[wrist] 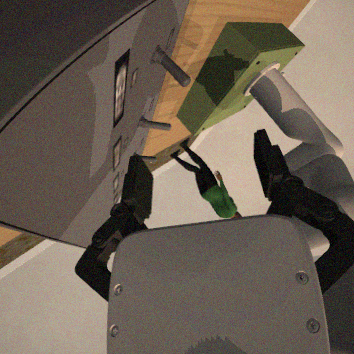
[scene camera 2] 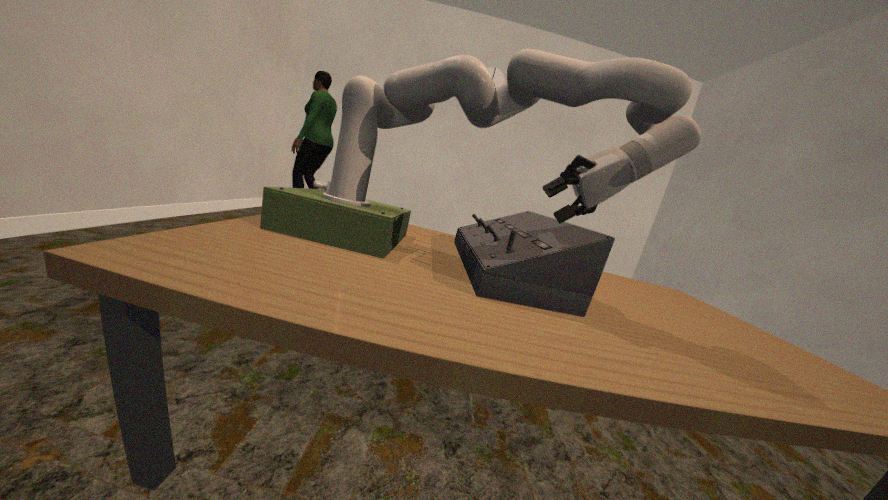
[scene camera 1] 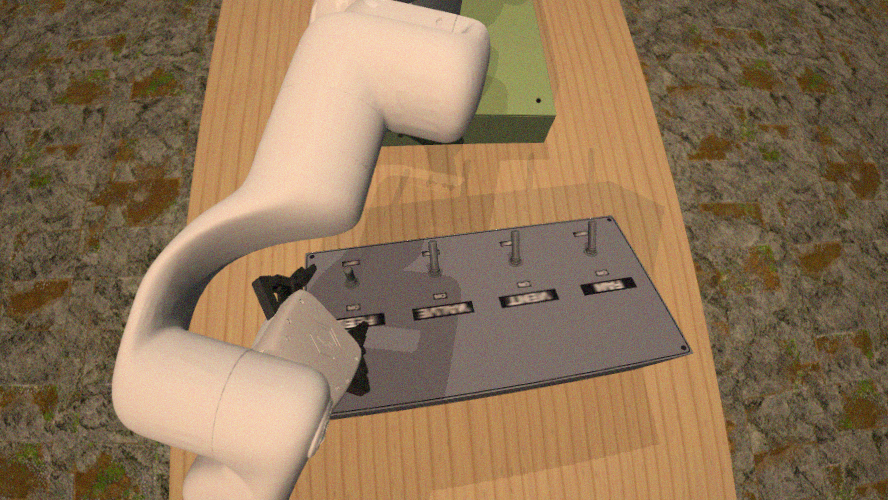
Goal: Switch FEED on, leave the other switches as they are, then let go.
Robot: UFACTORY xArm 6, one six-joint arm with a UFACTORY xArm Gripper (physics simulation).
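Frame: origin at the arm's base, x ahead, y left, z up, level; millimetres.
Where they show: gripper, fingertip midpoint: (wrist: 197, 154) (scene camera 2: 551, 206) (scene camera 1: 332, 300); arm's base, origin of the base link: (wrist: 259, 77) (scene camera 2: 346, 201).
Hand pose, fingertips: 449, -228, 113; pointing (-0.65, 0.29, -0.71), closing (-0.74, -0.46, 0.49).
Note:
Things, the pixels of their top centre, and the offset from my fingertips, as dx, dy, dz. Level surfaces: height alone.
- FEED lever, middle of its top: (wrist: 186, 83) (scene camera 1: 347, 269) (scene camera 2: 514, 230) -56, +20, -70
- VALVE lever, middle of its top: (scene camera 1: 434, 252) (wrist: 163, 133) -57, +141, -81
- VENT lever, middle of its top: (scene camera 1: 518, 241) (wrist: 150, 164) -46, +260, -81
- FAN lever, middle of its top: (scene camera 1: 596, 231) -34, +380, -81
- wooden table, its level: dz -212
The grey sloped switch panel (scene camera 1: 559, 347) (scene camera 2: 534, 293) (wrist: 50, 170) stands on the table. The FEED lever (scene camera 1: 350, 276) (scene camera 2: 510, 241) (wrist: 172, 66) tilts toward its ON label; it looks short in scene camera 1. The VALVE lever (scene camera 1: 433, 257) (wrist: 156, 124), the VENT lever (scene camera 1: 515, 248) and the FAN lever (scene camera 1: 591, 237) lean the other way, away from their ON labels. My gripper (scene camera 1: 336, 297) (scene camera 2: 554, 203) (wrist: 197, 154) is open and empty. It hangs above the panel at the FEED end, apart from the levers. In scene camera 1 it partly hides the FEED nameplate.
The green base box (scene camera 1: 518, 80) (scene camera 2: 323, 226) (wrist: 220, 85) carries the arm behind the panel, across the wooden table (scene camera 1: 528, 428) (scene camera 2: 347, 298). A person in green (scene camera 2: 320, 118) (wrist: 220, 200) stands beyond the table. The arm reaches over the panel's FEED side.

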